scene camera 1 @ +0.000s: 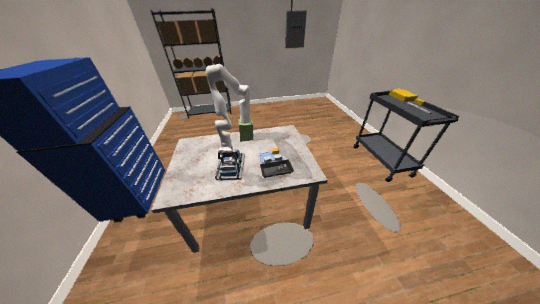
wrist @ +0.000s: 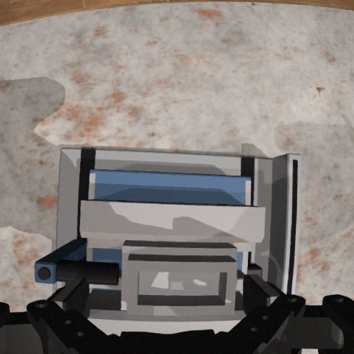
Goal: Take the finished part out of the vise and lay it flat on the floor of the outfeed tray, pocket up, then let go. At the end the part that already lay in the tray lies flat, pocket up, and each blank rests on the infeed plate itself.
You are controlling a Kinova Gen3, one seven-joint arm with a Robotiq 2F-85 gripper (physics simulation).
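Frame: origin at the arm's base, x left, y down, z back, level; centimetres.
Seen in the pictures: gripper, between the fingertips: [scene camera 1: 229, 162]; arm's base, origin of its link: [scene camera 1: 245, 121].
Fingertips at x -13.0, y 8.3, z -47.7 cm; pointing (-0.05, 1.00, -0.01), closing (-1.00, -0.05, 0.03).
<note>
Pixels of each thing's top centre, then the offset from my fingertips to it. "pt": a spot on its surface instead.
- vise, centre of its top: [scene camera 1: 229, 157] dx -0.3, dy -0.6, dz +6.0 cm
- black outfeed tray, a spot on its surface: [scene camera 1: 278, 173] pt dx +35.8, dy +5.7, dz -10.7 cm
- small light part, centre of its top: [scene camera 1: 283, 165] dx +40.3, dy +4.6, dz -4.2 cm
- blue infeed plate, centre of its top: [scene camera 1: 271, 157] dx +33.3, dy +8.5, dz +11.8 cm
- orange block, centre of its top: [scene camera 1: 275, 149] dx +37.3, dy +4.9, dz +17.2 cm
The finished part [wrist: 180, 301], a grey block with a rectangular pocket facing up, sits in the vise [scene camera 1: 229, 175] [wrist: 172, 222], next to its pale jaw. My gripper [scene camera 1: 228, 154] [wrist: 166, 294] is open and empty, with its fingertips on either side of the part, apart from it. Their exact height beside it is hard to tell. The black outfeed tray [scene camera 1: 278, 173] stands right of the vise in the scene view; a small light part [scene camera 1: 283, 167] lies in it, too small to tell its pocket. Behind it, grey blanks [scene camera 1: 267, 159] [scene camera 1: 278, 157] are on the blue infeed plate [scene camera 1: 265, 154].
A blue lever with a black handle [wrist: 89, 272] juts out at the vise's left in the wrist view, close to the left finger. A grey upright rail [wrist: 293, 220] runs along its right. An orange block [scene camera 1: 275, 150] is at the infeed plate's back edge.
</note>
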